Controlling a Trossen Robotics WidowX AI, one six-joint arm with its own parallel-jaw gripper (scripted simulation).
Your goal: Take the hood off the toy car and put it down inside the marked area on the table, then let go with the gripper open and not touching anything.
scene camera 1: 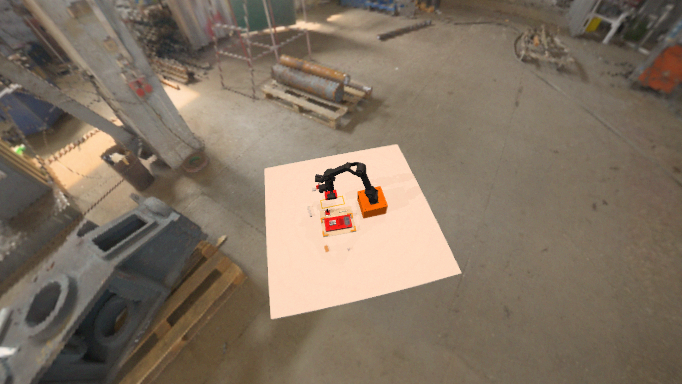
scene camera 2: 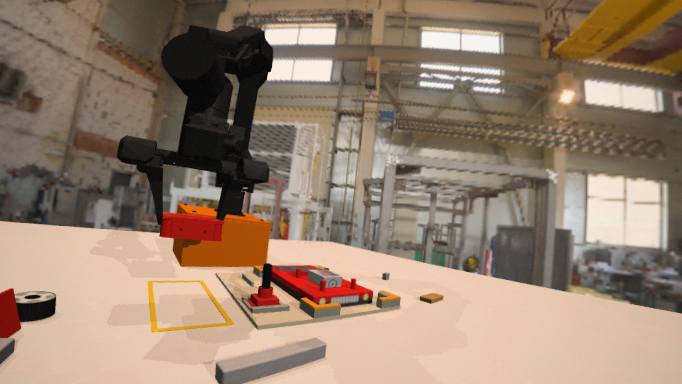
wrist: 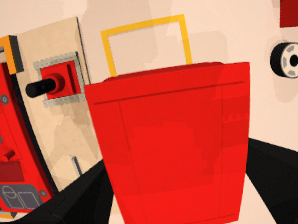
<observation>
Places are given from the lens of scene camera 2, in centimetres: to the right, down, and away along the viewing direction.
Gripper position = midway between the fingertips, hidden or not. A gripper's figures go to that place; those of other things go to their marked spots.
my gripper (scene camera 2: 189,227): -20, 5, 35
hood (scene camera 2: 179,226): -19, 4, 30
</observation>
